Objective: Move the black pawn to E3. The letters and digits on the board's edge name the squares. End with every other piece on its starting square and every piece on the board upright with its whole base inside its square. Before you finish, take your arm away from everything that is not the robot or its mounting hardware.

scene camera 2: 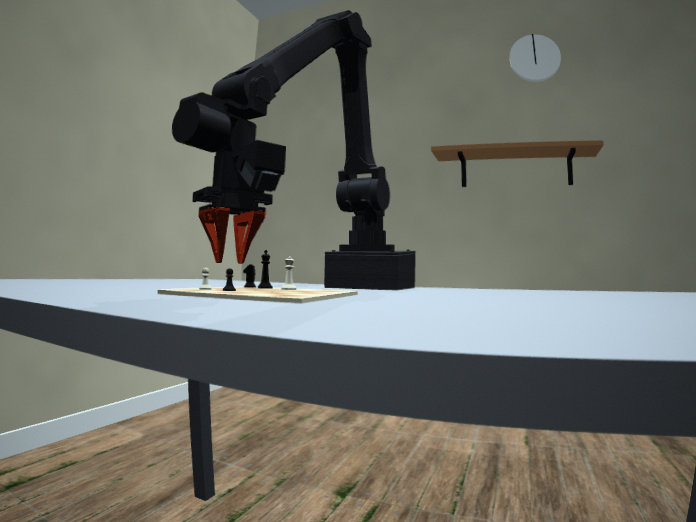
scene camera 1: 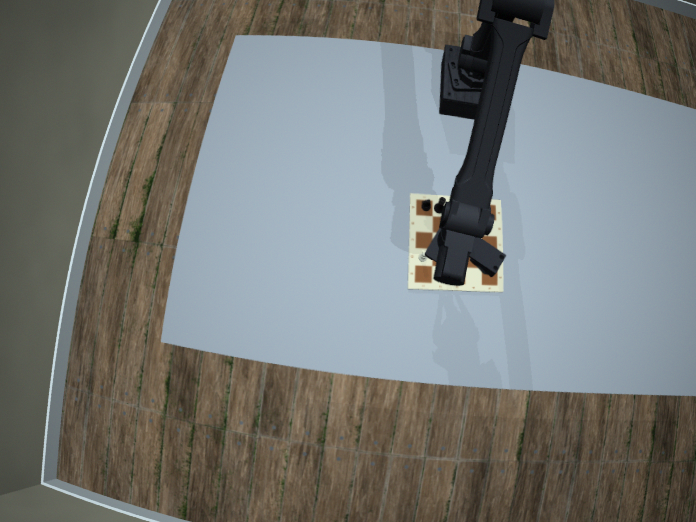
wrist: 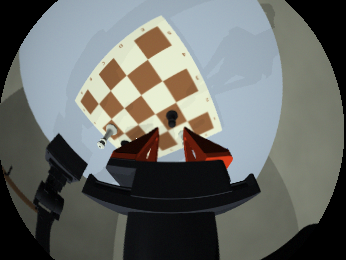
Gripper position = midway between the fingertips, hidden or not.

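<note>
Looking through scene camera 2, I find my gripper [scene camera 2: 229,263]. Scene camera 1 gives me a chessboard [scene camera 1: 424,225]. In the wrist view the chessboard [wrist: 150,72] appears again, and so does my gripper [wrist: 171,131].
</note>
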